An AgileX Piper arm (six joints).
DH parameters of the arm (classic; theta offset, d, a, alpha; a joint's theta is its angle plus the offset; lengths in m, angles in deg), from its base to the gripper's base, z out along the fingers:
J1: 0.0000 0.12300 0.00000 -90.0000
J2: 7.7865 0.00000 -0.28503 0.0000
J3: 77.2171 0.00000 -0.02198 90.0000
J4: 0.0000 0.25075 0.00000 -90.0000
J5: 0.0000 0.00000 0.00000 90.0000
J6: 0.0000 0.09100 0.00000 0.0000
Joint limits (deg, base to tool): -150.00..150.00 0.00..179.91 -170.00..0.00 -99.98..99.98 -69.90..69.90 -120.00..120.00
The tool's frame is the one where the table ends.
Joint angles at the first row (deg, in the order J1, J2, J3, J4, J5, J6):
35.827 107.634 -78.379 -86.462 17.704 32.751
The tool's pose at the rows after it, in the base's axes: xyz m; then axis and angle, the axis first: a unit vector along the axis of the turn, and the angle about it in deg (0 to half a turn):
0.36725 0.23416 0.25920 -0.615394 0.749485 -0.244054 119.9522
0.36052 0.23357 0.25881 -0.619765 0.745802 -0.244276 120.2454
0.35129 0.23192 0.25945 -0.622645 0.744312 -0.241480 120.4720
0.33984 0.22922 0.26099 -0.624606 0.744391 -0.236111 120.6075
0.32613 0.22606 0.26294 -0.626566 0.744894 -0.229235 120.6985
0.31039 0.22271 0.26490 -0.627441 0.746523 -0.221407 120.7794
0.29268 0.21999 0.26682 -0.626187 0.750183 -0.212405 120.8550
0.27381 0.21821 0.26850 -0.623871 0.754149 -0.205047 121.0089
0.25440 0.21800 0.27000 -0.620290 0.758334 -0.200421 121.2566
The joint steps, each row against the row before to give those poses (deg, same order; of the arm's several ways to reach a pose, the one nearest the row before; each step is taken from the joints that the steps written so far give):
0.380 -0.599 1.132 -1.277 0.228 0.946
0.519 -1.078 1.619 -0.745 0.245 0.530
0.615 -1.646 2.150 -0.372 0.204 0.585
0.700 -2.162 2.598 -0.081 0.132 0.621
0.903 -2.577 2.966 0.159 0.187 0.579
1.194 -2.880 3.218 0.491 0.440 0.563
1.676 -3.057 3.267 1.125 0.917 0.457
2.230 -3.025 3.095 1.623 1.615 0.202
2.901 -2.767 2.669 2.026 2.525 0.054

